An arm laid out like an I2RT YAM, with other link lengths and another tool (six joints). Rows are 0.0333 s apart.
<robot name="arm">
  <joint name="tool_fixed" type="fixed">
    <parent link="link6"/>
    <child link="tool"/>
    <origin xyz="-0.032 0.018 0.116" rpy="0 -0.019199 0.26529"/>
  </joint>
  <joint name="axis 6" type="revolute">
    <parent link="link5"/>
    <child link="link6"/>
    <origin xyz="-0.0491 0 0.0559" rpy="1.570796 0 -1.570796"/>
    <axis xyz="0 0 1"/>
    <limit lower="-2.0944" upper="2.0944"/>
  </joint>
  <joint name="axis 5" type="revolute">
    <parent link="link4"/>
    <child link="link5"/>
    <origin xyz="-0.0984 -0.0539 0.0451" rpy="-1.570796 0 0"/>
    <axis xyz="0 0 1"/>
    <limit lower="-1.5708" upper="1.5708"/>
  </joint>
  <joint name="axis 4" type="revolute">
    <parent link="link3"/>
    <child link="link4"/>
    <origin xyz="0.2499 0.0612 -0.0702" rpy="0 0 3.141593"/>
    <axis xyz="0 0 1"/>
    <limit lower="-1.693" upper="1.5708"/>
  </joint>
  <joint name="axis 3" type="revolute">
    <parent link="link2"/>
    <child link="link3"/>
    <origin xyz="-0.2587 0 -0.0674" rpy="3.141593 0 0"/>
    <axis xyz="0 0 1"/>
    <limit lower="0" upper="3.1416"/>
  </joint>
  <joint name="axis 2" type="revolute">
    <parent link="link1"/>
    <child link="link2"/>
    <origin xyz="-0.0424 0.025 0.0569" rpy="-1.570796 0 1.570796"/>
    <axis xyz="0 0 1"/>
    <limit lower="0" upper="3.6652"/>
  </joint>
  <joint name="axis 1" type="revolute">
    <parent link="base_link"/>
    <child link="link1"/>
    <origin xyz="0 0 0.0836" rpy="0 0 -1.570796"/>
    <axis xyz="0 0 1"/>
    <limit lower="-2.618" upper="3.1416"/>
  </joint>
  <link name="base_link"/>
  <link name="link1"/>
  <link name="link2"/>
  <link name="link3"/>
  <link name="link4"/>
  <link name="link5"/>
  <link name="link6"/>
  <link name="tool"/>
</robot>
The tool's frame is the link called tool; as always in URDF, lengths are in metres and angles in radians.
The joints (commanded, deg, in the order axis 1, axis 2, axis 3, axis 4, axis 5, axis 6), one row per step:
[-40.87 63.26 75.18 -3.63 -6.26 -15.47]
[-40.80 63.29 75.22 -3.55 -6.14 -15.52]
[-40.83 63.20 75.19 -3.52 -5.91 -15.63]
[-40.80 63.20 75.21 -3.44 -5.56 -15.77]
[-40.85 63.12 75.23 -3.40 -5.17 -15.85]
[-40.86 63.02 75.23 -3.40 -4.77 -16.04]
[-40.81 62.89 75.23 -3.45 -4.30 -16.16]
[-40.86 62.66 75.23 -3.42 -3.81 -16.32]
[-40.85 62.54 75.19 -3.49 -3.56 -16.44]
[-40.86 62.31 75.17 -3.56 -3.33 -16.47]
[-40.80 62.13 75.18 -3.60 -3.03 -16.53]
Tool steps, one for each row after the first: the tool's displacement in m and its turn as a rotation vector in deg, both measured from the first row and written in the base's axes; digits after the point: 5 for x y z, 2 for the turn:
[0.00018 0.00001 0.00050 -0.09 -0.05 -0.06]
[-0.00063 -0.00048 0.00095 -0.21 -0.08 -0.33]
[-0.00104 -0.00124 0.00146 -0.35 -0.11 -0.67]
[-0.00218 -0.00222 0.00235 -0.46 -0.21 -1.11]
[-0.00326 -0.00299 0.00297 -0.63 -0.21 -1.55]
[-0.00432 -0.00345 0.00359 -0.73 -0.25 -1.98]
[-0.00632 -0.00412 0.00521 -0.96 -0.40 -2.54]
[-0.00714 -0.00433 0.00530 -1.04 -0.36 -2.80]
[-0.00855 -0.00409 0.00631 -1.12 -0.48 -3.04]
[-0.00961 -0.00379 0.00739 -1.23 -0.59 -3.28]

